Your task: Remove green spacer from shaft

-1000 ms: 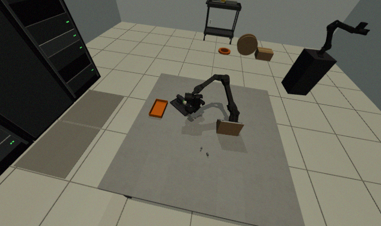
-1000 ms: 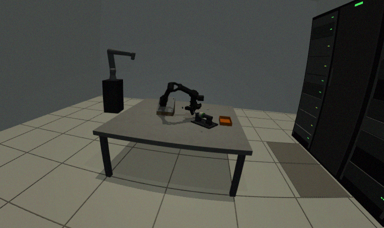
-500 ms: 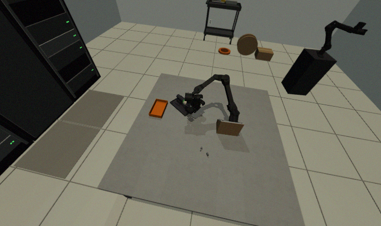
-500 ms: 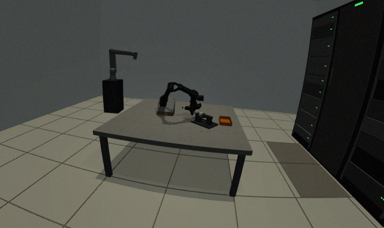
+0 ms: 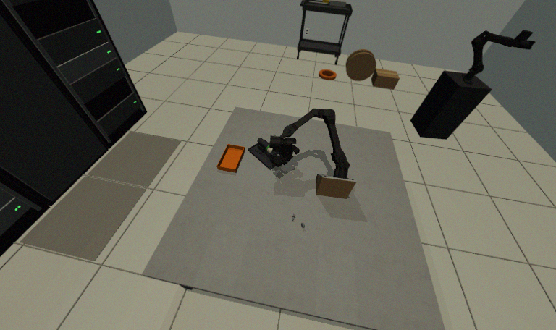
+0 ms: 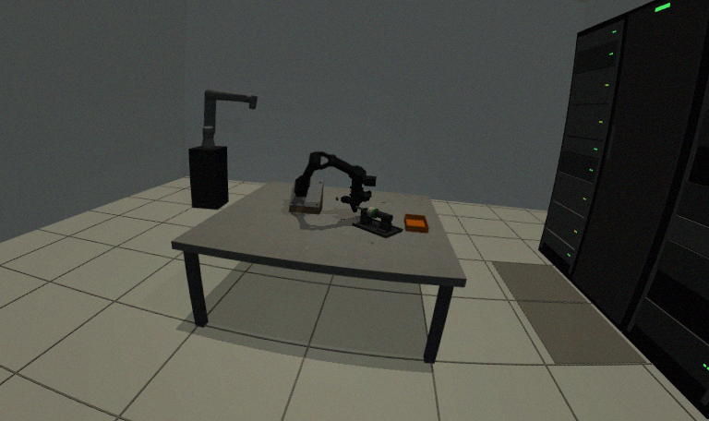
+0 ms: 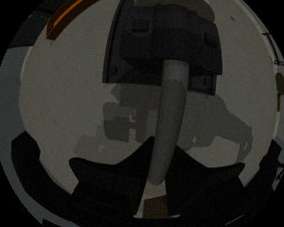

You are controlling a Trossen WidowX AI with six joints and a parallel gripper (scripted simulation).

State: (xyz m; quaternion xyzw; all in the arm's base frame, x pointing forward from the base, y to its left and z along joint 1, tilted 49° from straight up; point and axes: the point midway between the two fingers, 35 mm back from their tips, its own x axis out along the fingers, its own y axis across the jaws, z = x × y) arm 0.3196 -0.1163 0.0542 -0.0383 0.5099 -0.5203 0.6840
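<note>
Right now my gripper tip is 60 mm short of the grey shaft, 50 mm to the left of it and 30 mm below it. Also, from my gripper tip: pale spacer 80 mm ahead, 70 mm to the right, 30 mm above; then orange tray 350 mm ahead, 40 mm to the right, 40 mm below.
</note>
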